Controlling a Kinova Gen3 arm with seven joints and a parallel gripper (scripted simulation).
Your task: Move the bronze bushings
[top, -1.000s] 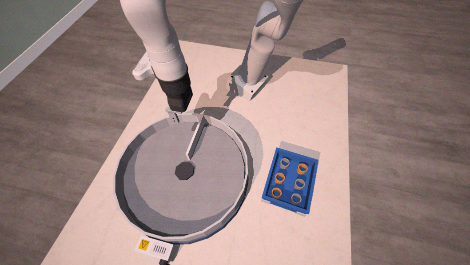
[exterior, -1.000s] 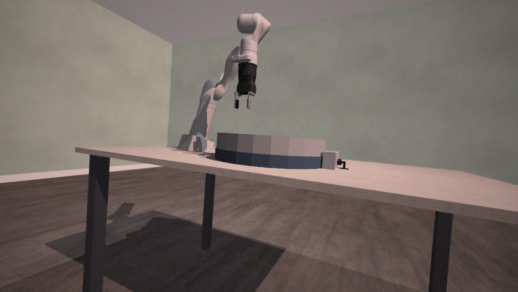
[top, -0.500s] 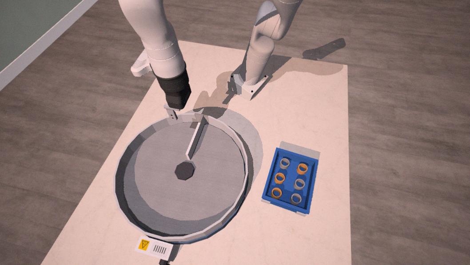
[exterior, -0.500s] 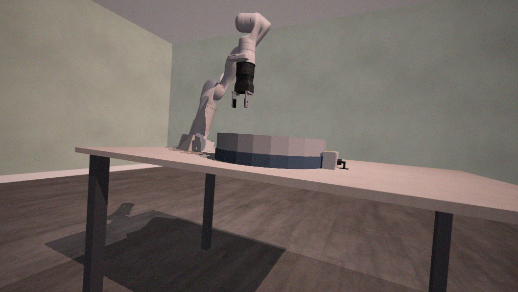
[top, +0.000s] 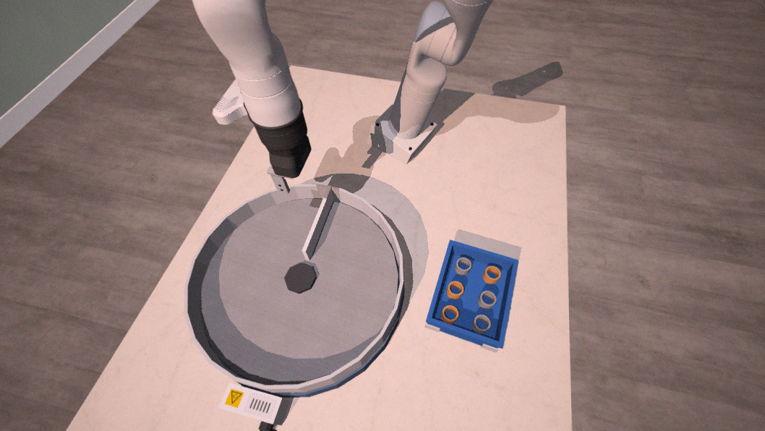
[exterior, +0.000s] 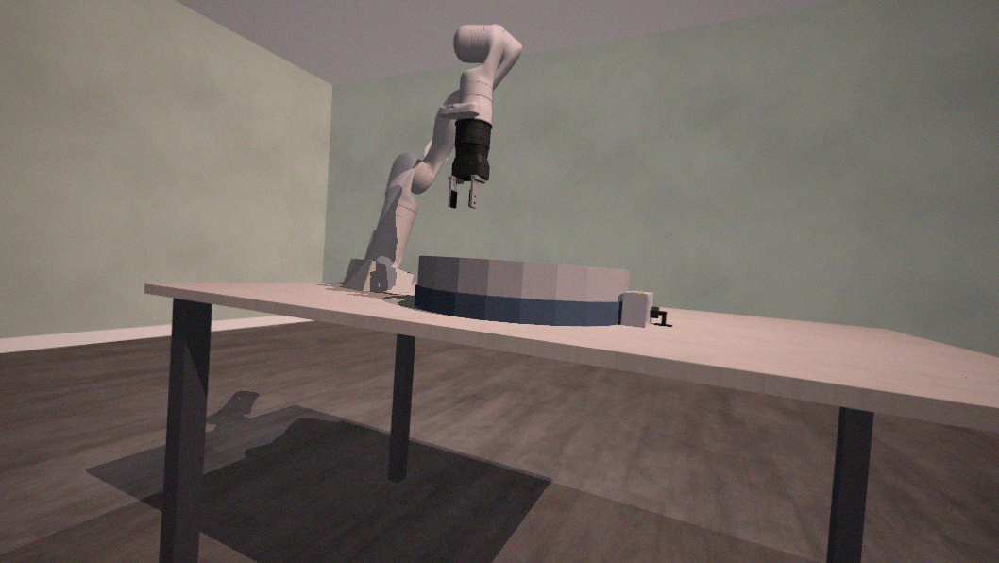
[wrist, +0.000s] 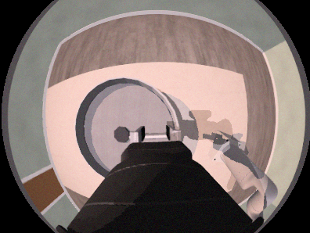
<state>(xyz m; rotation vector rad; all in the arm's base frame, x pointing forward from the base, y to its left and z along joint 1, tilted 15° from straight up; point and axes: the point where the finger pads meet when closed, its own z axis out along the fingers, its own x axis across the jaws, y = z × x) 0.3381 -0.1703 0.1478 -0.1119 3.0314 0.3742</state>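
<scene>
Right now my hand is 390 mm to the right of the blue crate, 200 mm above it and 30 mm short of it. Also, from my hand: grey turntable disc (170 mm below, 130 mm ahead, 50 mm to the left).
</scene>
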